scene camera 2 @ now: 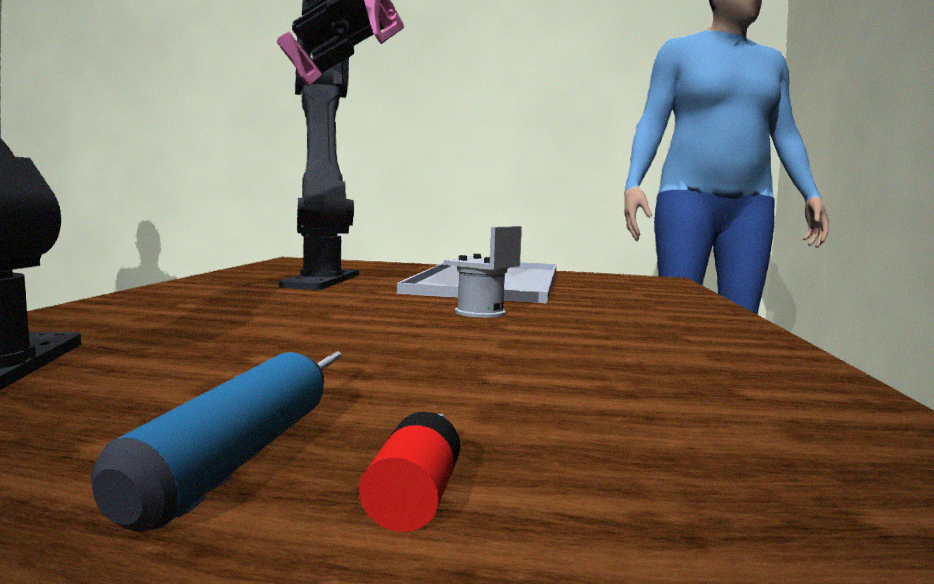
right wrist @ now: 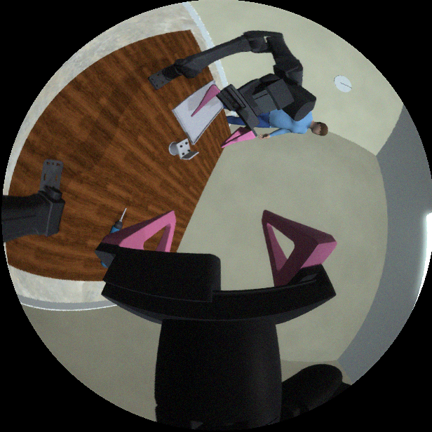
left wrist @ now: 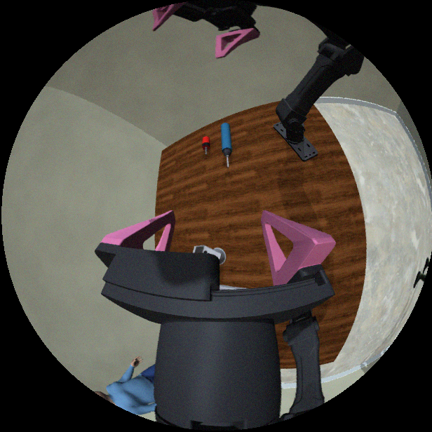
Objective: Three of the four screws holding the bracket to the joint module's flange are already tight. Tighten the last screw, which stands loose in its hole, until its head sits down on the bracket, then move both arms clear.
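Places are measured from the left arm's base along level axes (x back, y right, z up), in metres.
Where they show: left gripper, between the fingertips: [scene camera 2: 341, 60]; left arm's base, origin of its link: [scene camera 2: 322, 280].
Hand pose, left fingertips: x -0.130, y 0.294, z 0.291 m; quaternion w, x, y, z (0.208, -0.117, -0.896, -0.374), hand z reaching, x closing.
Things, the pixels of their top centre, and the offset from my left fingertips. "spot": a spot on its surface instead.
- grey joint module, centre of its top: [scene camera 2: 482, 262] dx -0.157, dy -0.090, dz -0.227 m
- blue driver, a spot on its surface: [scene camera 2: 227, 420] spot: dx -0.093, dy +0.414, dz -0.257 m
- short red-and-black driver, centre of its top: [scene camera 2: 423, 417] dx -0.181, dy +0.384, dz -0.257 m
- shallow grey tray, a spot on its surface: [scene camera 2: 427, 290] spot: dx -0.067, dy -0.202, dz -0.283 m
The grey joint module [scene camera 2: 480, 292] [left wrist: 220, 255] [right wrist: 173, 148] stands upright on the table. The bracket [scene camera 2: 506, 247] [right wrist: 182, 148] lies on its flange, its upright plate at one side. Dark screw heads show on the bracket; their heights are too small to tell. A blue driver [scene camera 2: 227, 420] [left wrist: 226, 137] [right wrist: 116, 227] with a thin bit lies on the table. Beside it lies a short red-and-black driver [scene camera 2: 413, 468] [left wrist: 205, 142]. My left gripper [scene camera 2: 342, 39] [left wrist: 217, 214] [right wrist: 206, 131] is open, empty, high above the table. My right gripper [right wrist: 218, 214] [left wrist: 192, 40] is open, empty, raised away from both drivers.
A shallow grey tray [scene camera 2: 427, 290] [right wrist: 200, 122] lies behind the module. The left arm's base [scene camera 2: 320, 277] [right wrist: 159, 80] stands left of the tray in the scene view. The right arm's base [scene camera 2: 44, 351] [left wrist: 307, 150] [right wrist: 52, 172] is at the left edge there. A person [scene camera 2: 719, 123] [right wrist: 292, 122] stands beyond the table.
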